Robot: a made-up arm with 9 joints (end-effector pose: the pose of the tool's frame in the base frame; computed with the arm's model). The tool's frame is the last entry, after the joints. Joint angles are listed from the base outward.
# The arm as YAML. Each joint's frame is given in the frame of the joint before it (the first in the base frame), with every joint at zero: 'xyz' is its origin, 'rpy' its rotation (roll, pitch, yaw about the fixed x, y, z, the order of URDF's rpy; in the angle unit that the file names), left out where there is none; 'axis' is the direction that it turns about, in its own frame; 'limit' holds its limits. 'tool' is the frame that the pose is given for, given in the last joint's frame.
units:
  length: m
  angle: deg
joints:
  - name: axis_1
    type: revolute
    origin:
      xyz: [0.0, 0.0, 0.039]
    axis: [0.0, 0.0, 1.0]
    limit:
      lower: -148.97
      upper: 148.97
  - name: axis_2
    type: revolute
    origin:
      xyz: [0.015, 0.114, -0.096]
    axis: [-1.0, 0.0, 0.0]
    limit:
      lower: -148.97
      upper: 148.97
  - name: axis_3
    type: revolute
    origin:
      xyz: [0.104, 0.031, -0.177]
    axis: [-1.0, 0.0, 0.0]
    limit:
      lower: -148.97
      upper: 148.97
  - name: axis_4
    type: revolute
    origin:
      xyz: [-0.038, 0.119, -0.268]
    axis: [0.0, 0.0, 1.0]
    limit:
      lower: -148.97
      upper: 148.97
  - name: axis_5
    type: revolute
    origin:
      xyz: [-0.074, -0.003, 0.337]
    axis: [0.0, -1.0, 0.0]
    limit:
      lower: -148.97
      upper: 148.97
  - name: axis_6
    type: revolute
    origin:
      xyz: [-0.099, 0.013, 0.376]
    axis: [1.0, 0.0, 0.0]
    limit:
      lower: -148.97
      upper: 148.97
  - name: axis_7
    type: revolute
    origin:
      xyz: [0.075, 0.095, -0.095]
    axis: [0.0, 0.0, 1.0]
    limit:
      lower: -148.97
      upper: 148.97
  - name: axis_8
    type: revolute
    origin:
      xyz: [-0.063, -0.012, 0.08]
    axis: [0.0, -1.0, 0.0]
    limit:
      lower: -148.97
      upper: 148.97
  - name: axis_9
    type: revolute
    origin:
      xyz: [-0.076, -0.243, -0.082]
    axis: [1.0, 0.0, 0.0]
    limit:
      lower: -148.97
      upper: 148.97
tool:
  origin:
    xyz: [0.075, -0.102, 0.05]
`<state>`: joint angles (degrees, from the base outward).
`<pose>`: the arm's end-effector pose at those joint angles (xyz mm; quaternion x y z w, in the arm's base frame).
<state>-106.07 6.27 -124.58 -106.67 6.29 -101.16 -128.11 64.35 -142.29</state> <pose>-274.4 -5.0 -42.5 0.4741 -0.6791 -0.4802 0.2891</pose>
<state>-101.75 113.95 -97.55 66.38 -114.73 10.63 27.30 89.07 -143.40</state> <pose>172.5 -230.9 -215.0 -0.7165 0.5031 0.0985 0.4731</pose>
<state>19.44 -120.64 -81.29 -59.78 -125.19 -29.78 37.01 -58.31 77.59</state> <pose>-175.7 393.0 329.3 0.2619 0.0141 -0.8268 0.4976</pose>
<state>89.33 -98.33 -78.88 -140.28 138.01 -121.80 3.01 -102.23 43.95</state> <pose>-92.0 452.3 511.7 -0.7052 -0.0410 -0.3673 0.6051</pose>
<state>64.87 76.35 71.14 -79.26 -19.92 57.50 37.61 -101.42 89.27</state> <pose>11.9 -109.2 -381.2 0.1688 -0.0657 0.1746 0.9678</pose>
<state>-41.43 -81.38 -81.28 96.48 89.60 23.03 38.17 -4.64 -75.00</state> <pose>521.5 229.9 -272.6 -0.2635 0.4961 0.6896 0.4571</pose>
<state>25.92 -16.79 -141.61 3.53 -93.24 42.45 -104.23 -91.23 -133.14</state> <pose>553.7 62.4 -262.1 -0.1326 0.0184 -0.8423 0.5222</pose>
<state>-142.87 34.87 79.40 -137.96 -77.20 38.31 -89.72 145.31 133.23</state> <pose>460.0 -235.7 -300.3 0.9277 -0.0829 0.3628 0.0288</pose>
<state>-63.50 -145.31 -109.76 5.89 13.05 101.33 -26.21 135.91 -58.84</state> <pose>266.3 436.8 -115.2 -0.6869 -0.4819 -0.5431 0.0304</pose>
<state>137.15 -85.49 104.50 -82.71 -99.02 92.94 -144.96 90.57 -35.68</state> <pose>27.9 290.0 226.7 -0.9414 0.3272 -0.0387 0.0724</pose>
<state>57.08 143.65 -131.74 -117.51 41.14 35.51 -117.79 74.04 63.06</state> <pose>-205.5 785.0 96.7 -0.1189 -0.7158 -0.6868 0.0417</pose>
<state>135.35 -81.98 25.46 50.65 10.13 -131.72 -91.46 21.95 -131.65</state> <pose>69.5 57.9 -26.1 -0.3436 -0.2334 -0.3801 0.8264</pose>
